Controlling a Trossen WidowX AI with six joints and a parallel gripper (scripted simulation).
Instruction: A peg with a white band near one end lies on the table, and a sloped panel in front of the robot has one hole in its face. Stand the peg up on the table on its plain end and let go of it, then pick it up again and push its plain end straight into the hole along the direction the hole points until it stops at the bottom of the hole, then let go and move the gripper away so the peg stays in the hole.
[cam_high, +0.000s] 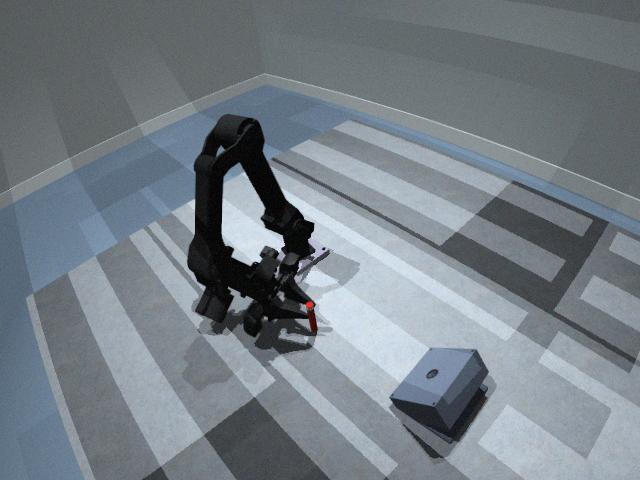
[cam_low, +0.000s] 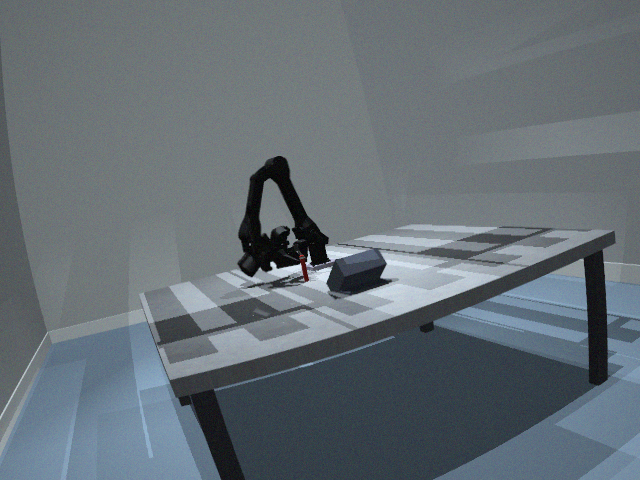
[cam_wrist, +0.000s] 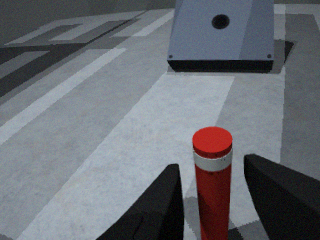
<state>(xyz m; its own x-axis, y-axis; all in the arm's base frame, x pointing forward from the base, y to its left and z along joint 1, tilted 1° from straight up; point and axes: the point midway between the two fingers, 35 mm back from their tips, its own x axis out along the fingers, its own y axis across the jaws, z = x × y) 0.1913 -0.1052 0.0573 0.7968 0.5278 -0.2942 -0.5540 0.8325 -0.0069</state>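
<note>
My gripper tip is now right at the red peg. Also, from my gripper tip: sloped panel: 26 cm ahead, 10 cm to the left, 3 cm below.
</note>
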